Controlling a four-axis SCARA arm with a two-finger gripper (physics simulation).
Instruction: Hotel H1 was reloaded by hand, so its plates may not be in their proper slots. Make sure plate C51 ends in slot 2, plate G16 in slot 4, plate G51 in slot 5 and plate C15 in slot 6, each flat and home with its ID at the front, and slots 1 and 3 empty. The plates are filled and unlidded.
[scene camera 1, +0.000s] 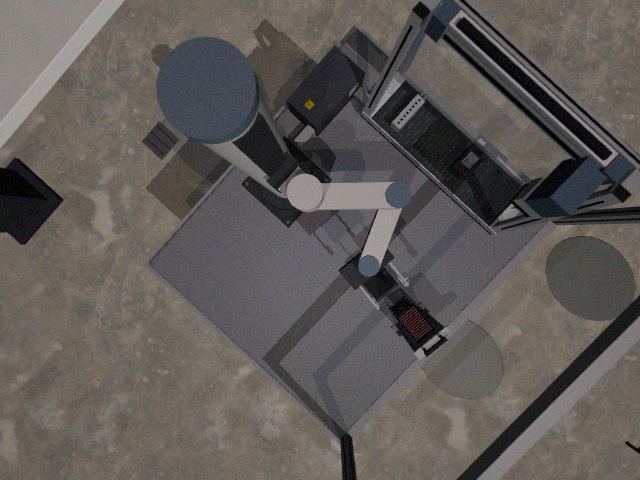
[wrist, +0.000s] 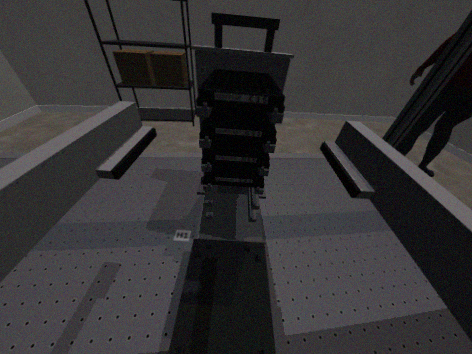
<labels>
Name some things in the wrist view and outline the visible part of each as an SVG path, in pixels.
The gripper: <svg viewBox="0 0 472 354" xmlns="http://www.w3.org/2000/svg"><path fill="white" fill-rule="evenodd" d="M346 120L336 141L324 141L320 147L321 152L351 198L369 199L472 342L472 210L364 124ZM135 102L120 101L0 169L0 282L100 178L119 180L157 136L154 127L142 125Z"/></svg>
A plate G51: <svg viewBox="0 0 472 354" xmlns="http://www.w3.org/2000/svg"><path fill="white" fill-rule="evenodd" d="M199 133L200 139L205 139L205 136L209 136L210 140L266 144L267 141L270 141L270 144L276 144L277 131L274 123L270 123L267 112L213 107L209 118L203 119L202 129Z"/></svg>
A plate C15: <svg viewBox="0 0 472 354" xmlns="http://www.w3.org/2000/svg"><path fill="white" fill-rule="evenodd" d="M196 99L197 106L202 107L203 102L207 102L207 107L262 112L273 112L274 108L278 108L278 113L284 113L285 96L268 73L214 69L199 87L199 96Z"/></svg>
</labels>
